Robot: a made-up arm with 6 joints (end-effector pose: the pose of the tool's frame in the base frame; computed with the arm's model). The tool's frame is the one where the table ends.
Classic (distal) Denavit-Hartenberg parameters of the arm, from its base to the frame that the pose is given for. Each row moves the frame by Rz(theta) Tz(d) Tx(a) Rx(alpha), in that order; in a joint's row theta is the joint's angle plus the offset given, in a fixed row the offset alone. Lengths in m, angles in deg.
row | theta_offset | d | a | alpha
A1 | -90 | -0.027 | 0.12 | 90
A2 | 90 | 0.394 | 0.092 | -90
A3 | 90 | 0.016 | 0.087 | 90
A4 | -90 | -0.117 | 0.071 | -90
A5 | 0 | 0.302 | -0.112 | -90
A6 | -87.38 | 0 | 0.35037 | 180
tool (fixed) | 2.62 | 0.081 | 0 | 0
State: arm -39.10 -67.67 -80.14 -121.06 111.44 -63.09
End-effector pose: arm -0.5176 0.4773 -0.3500 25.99 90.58 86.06
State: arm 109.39 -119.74 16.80 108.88 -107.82 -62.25
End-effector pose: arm 0.1627 -0.4779 0.6301 72.15 -97.25 82.73
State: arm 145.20 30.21 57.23 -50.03 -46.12 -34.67
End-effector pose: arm 0.6299 0.3982 -0.3669 -116.07 -39.48 75.73
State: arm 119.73 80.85 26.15 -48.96 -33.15 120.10
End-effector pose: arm 0.1947 -0.2906 0.1777 54.21 -101.51 -65.68
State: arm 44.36 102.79 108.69 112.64 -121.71 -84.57
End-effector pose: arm -0.6125 -0.7632 -0.4723 60.79 -81.87 -106.29
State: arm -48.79 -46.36 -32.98 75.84 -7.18 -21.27
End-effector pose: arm 0.0226 0.4014 0.5162 -23.41 -52.17 27.71
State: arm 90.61 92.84 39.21 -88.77 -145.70 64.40
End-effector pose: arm 0.2151 -0.2432 0.3976 86.29 50.69 85.36
